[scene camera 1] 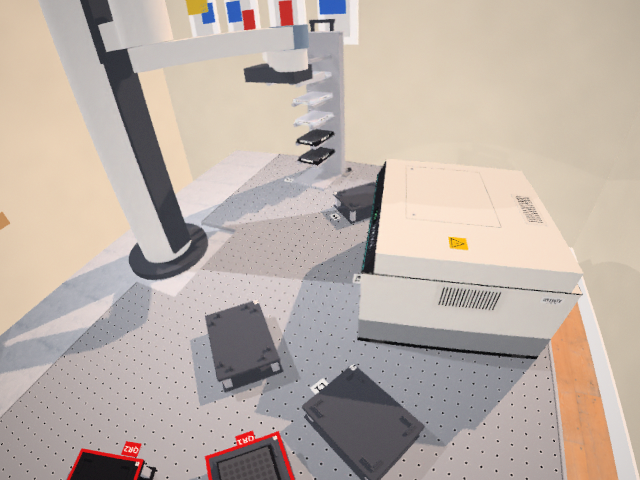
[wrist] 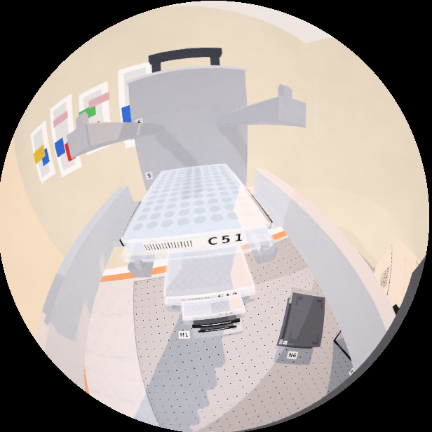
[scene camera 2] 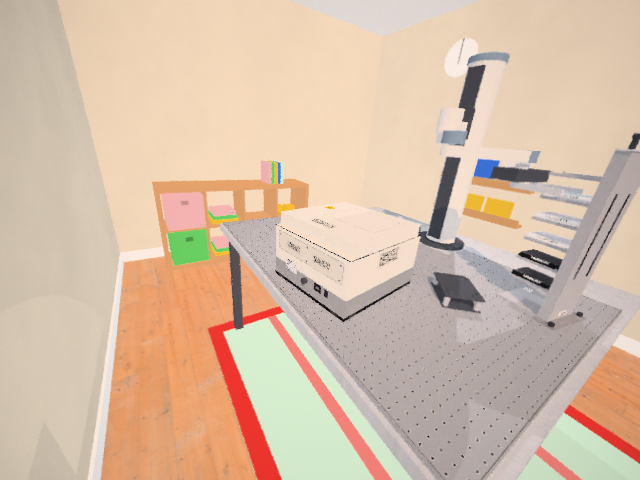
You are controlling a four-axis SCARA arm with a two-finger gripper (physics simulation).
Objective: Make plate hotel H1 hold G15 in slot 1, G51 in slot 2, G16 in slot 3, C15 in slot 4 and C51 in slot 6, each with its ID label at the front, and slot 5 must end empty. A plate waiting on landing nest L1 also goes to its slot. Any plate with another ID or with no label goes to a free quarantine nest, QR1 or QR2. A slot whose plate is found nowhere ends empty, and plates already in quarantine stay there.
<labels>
gripper: scene camera 1 309, 74; wrist; scene camera 2
same spot on gripper: (wrist: 360, 305) = (scene camera 2: 525, 183)
</labels>
